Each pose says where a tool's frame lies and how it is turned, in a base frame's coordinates. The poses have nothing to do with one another.
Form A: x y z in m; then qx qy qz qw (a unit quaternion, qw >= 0).
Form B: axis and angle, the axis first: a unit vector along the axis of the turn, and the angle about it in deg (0 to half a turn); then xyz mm. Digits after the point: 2 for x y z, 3 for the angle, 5 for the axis.
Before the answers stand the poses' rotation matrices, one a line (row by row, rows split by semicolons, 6 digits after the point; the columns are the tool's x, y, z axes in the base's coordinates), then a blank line. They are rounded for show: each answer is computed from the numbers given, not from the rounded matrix.
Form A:
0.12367 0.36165 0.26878 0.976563 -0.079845 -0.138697 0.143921
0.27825 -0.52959 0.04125 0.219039 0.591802 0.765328 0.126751
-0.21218 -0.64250 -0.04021 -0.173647 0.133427 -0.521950 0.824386
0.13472 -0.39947 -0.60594 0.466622 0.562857 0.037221 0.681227
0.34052 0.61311 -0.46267 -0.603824 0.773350 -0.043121 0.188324
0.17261 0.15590 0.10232 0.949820 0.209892 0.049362 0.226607
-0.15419 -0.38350 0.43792 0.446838 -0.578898 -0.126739 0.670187
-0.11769 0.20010 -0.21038 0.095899 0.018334 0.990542 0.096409
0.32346 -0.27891 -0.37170 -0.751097 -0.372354 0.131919 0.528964
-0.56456 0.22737 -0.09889 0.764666 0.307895 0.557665 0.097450
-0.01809 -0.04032 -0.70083 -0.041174 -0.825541 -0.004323 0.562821
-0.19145 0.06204 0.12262 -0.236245 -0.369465 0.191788 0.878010
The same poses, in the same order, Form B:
0.948776 -0.116024 -0.293875; -0.195870 -0.945823 -0.258947; -0.247910 0.303244 -0.920100
-0.871912 0.065243 0.485296; 0.453267 -0.267409 0.850318; 0.185250 0.961372 0.203585
0.419531 0.814238 0.401261; -0.906915 0.394830 0.147020; -0.038721 -0.425589 0.904088
0.363613 0.474571 0.801603; 0.575995 0.561757 -0.593851; -0.732131 0.677651 -0.069088
-0.199860 -0.917694 0.343356; -0.950177 0.267074 0.160734; -0.239206 -0.294125 -0.925349
0.907017 0.376348 0.188896; 0.421091 -0.809189 -0.409750; -0.001356 0.451193 -0.892425
0.297629 -0.347469 -0.889203; -0.687225 0.568546 -0.452192; 0.662676 0.745668 -0.069574
-0.963017 -0.187478 0.193519; 0.194511 -0.980738 0.017830; 0.186449 0.054812 0.980935
0.687900 0.419787 -0.592092; 0.698909 -0.163099 0.696366; 0.195756 -0.892848 -0.405589
0.188421 0.362185 0.912864; 0.579562 -0.791408 0.194371; 0.792846 0.492438 -0.359027
-0.363074 0.072848 -0.928908; 0.063116 0.996572 0.053485; 0.929620 -0.039210 -0.366427
0.653426 -0.162215 -0.739406; 0.511352 0.814811 0.273133; 0.558170 -0.556569 0.615368

0.98684 -0.08068 -0.14016 163.450 123.67 361.65 268.78
0.22082 0.59661 0.77155 165.436 278.25 -529.59 41.25
-0.30678 0.23573 -0.92213 68.947 -212.18 -642.50 -40.21
0.63740 0.76885 0.05084 94.121 134.72 -399.47 -605.94
-0.61483 0.78744 -0.04391 158.290 340.52 613.11 -462.67
0.97519 0.21550 0.05068 153.805 172.61 155.90 102.32
0.60205 -0.77998 -0.17076 95.837 -154.19 -383.50 437.92
0.09635 0.01842 0.99518 168.935 -117.69 200.10 -210.38
-0.88506 -0.43876 0.15545 116.129 323.46 -278.91 -371.70
0.76832 0.30937 0.56033 168.815 -564.56 227.37 -98.89
-0.04981 -0.99874 -0.00523 111.498 -18.09 -40.32 -700.83
-0.49357 -0.77190 0.40069 57.194 -191.45 62.04 122.62

